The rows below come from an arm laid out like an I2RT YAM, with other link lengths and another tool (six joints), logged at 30 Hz.
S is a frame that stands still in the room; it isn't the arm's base.
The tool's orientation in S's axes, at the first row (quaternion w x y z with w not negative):
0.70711, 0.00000, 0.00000, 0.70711
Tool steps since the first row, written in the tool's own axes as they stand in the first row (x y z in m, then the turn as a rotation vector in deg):
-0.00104, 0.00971, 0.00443, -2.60, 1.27, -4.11
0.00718, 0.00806, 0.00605, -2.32, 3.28, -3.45
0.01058, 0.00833, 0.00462, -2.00, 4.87, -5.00
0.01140, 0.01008, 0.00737, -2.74, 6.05, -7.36
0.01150, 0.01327, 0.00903, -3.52, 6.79, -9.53
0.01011, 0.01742, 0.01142, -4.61, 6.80, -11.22
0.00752, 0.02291, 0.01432, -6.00, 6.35, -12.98
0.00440, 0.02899, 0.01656, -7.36, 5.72, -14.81
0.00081, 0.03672, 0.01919, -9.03, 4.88, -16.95
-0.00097, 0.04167, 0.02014, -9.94, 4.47, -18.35
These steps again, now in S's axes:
-0.00971, -0.00104, 0.00443, -1.27, -2.60, -4.11
-0.00806, 0.00718, 0.00605, -3.28, -2.32, -3.45
-0.00833, 0.01058, 0.00462, -4.87, -2.00, -5.00
-0.01008, 0.01140, 0.00737, -6.05, -2.74, -7.36
-0.01327, 0.01150, 0.00903, -6.79, -3.52, -9.53
-0.01742, 0.01011, 0.01142, -6.80, -4.61, -11.22
-0.02291, 0.00752, 0.01432, -6.35, -6.00, -12.98
-0.02899, 0.00440, 0.01656, -5.72, -7.36, -14.81
-0.03672, 0.00081, 0.01919, -4.88, -9.03, -16.95
-0.04167, -0.00097, 0.02014, -4.47, -9.94, -18.35

